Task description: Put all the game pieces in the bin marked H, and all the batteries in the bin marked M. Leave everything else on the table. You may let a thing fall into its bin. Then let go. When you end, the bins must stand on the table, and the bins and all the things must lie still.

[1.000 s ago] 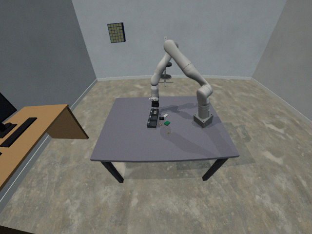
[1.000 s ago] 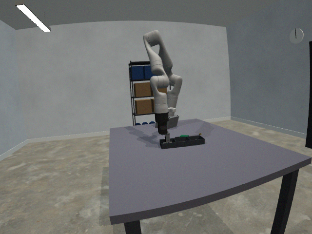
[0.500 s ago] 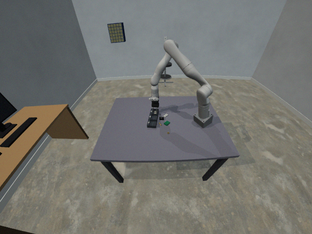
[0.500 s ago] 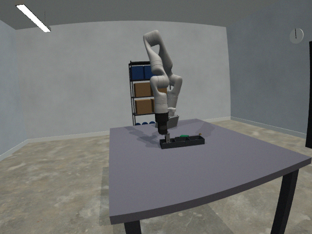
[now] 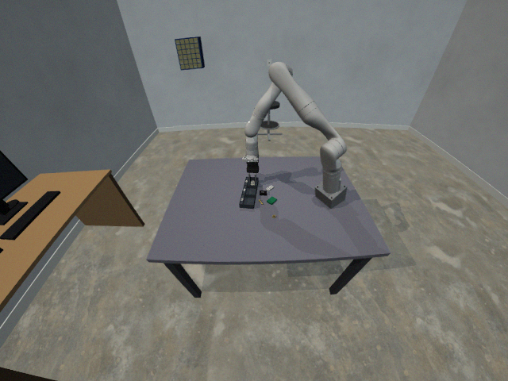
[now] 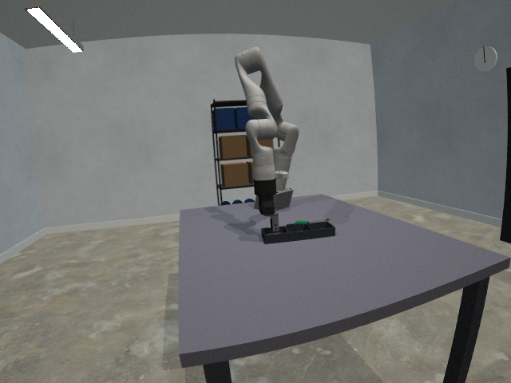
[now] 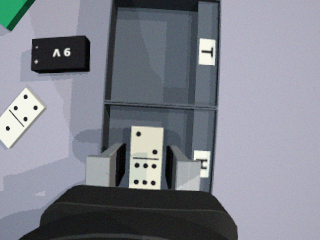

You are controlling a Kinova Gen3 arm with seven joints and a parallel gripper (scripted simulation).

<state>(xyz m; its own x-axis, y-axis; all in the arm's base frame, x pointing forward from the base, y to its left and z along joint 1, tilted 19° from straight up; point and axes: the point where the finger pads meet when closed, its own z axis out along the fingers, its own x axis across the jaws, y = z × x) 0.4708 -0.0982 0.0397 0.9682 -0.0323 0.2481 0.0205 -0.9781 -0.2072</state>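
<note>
Now: hand 40 mm above the cream domino. Round my hand: dark divided bin 80 mm to the left, 40 mm below, 10 mm ahead; then black 9-volt battery 90 mm behind, 80 mm to the left, 40 mm below; then white domino 110 mm behind, 50 mm below, 20 mm to the left.
</note>
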